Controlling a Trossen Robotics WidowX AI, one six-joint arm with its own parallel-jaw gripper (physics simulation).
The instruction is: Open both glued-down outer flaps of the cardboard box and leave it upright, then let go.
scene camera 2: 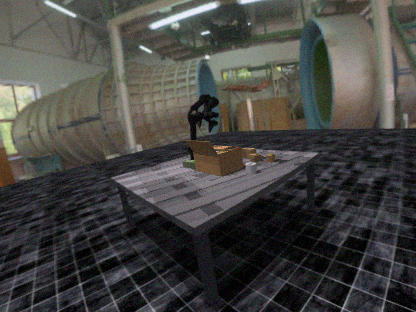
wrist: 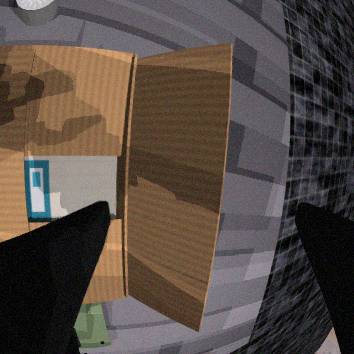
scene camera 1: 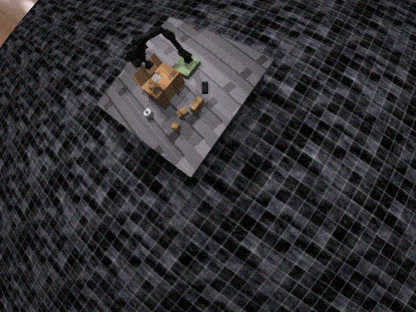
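Seen in the pictures: gripper, fingertip midpoint: (scene camera 2: 204, 130) (wrist: 206, 212); arm's base, link origin: (scene camera 1: 188, 60).
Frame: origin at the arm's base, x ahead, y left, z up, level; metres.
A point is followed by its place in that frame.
Note:
The cardboard box (scene camera 1: 166, 94) @(x 0.401, y 0.090, z 0.043 m) (scene camera 2: 220, 164) @(x 0.480, y -0.124, z 0.029 m) (wrist: 80, 100) @(x 0.425, y -0.076, z 0.096 m) stands upright on the table. One outer flap (scene camera 1: 142, 76) @(x 0.401, y -0.152, z 0.141 m) (scene camera 2: 201, 147) @(x 0.341, y -0.155, z 0.145 m) (wrist: 175, 150) @(x 0.378, y -0.158, z 0.154 m) is raised and leans outward from the box's edge. The other outer flap (wrist: 11, 195) @(x 0.332, y -0.001, z 0.104 m) lies flat over the top, partly out of the wrist view. Two inner flaps lie folded in, and a pale item with a teal frame (wrist: 37, 190) @(x 0.332, y -0.029, z 0.087 m) shows in the gap between them. My gripper (scene camera 1: 149, 65) (scene camera 2: 214, 125) (wrist: 206, 212) @(x 0.358, y -0.119, z 0.259 m) is open and empty, above the raised flap's side of the box. Whether a finger touches the flap cannot be told.
A green tray (scene camera 1: 186, 67) @(x 0.075, y 0.036, z 0.000 m) (scene camera 2: 188, 163) @(x 0.045, y -0.098, z -0.014 m) (wrist: 92, 325) @(x 0.030, y -0.071, z 0.000 m) lies beside the box near the arm's base. A white roll (scene camera 1: 148, 113) @(x 0.621, y 0.040, z 0.011 m) (scene camera 2: 251, 168) @(x 0.644, y -0.008, z -0.013 m) (wrist: 37, 11) @(x 0.585, y 0.008, z 0.000 m) stands on the opposite side. Several small cardboard blocks (scene camera 1: 196, 104) @(x 0.335, y 0.366, z 0.028 m) and a black object (scene camera 1: 205, 88) @(x 0.157, y 0.315, z -0.018 m) lie on the table (scene camera 1: 187, 162) @(x 0.755, y 0.575, z -0.052 m) (scene camera 2: 165, 200) @(x 0.511, y -0.569, z -0.052 m).

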